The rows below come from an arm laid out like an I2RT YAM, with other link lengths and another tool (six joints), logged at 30 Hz.
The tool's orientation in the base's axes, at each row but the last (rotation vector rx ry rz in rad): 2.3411, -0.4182, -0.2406; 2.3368, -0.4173, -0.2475; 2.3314, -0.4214, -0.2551; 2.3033, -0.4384, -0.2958; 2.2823, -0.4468, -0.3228; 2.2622, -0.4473, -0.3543
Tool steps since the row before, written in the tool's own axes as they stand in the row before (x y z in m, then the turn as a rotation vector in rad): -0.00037, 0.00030, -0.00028, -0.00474, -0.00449, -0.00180; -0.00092, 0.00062, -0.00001, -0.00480, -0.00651, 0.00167; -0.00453, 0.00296, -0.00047, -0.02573, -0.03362, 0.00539; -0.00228, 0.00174, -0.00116, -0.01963, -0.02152, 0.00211; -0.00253, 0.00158, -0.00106, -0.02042, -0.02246, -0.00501; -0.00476, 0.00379, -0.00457, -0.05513, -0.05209, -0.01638
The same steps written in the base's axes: -0.00033, 0.00011, 0.00043, -0.00286, 0.00592, -0.00161; -0.00099, -0.00007, 0.00049, -0.00349, 0.00509, -0.00549; -0.00472, 0.00000, 0.00269, -0.01790, 0.02871, -0.02601; -0.00208, 0.00052, 0.00223, -0.01389, 0.02050, -0.01548; -0.00225, 0.00072, 0.00211, -0.01182, 0.02604, -0.01134; -0.00328, 0.00262, 0.00635, -0.03256, 0.06680, -0.02234
